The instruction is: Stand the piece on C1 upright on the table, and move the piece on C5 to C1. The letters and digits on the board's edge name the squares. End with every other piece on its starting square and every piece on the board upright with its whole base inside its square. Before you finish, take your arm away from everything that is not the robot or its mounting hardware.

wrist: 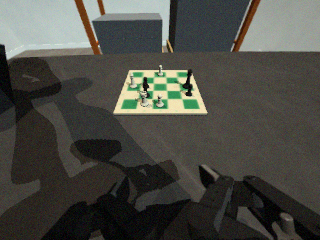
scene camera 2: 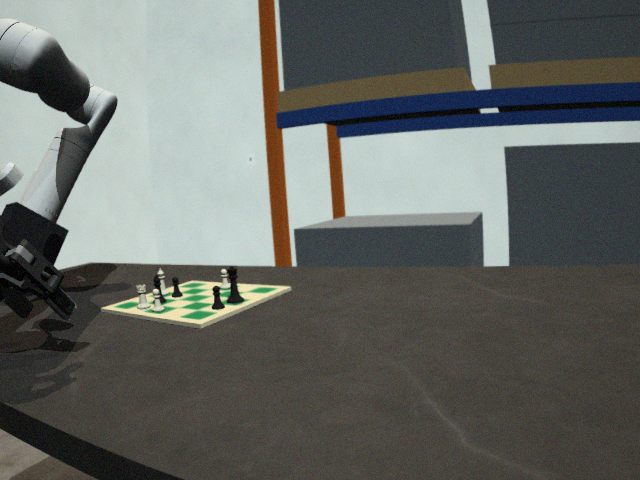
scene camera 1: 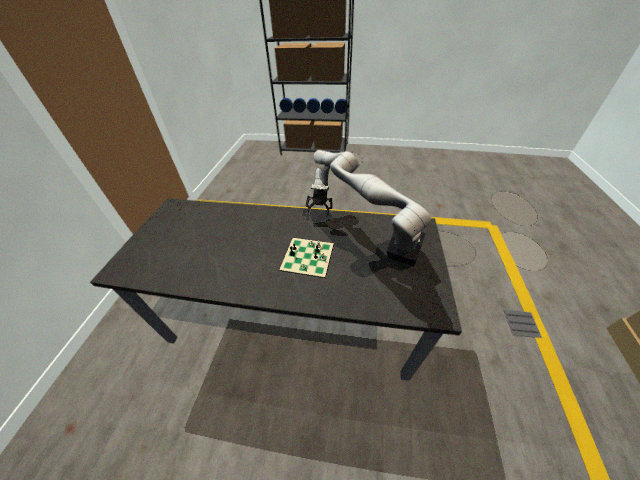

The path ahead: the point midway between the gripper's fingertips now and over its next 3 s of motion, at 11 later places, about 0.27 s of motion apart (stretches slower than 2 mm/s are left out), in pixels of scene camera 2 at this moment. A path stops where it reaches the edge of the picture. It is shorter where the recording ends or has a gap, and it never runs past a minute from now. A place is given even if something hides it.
My gripper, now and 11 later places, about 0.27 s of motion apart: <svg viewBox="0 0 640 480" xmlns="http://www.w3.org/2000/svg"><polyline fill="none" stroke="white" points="49,313 48,307 43,276 38,245 37,238 44,241 74,242 117,235 164,223 193,212 213,201 221,193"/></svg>
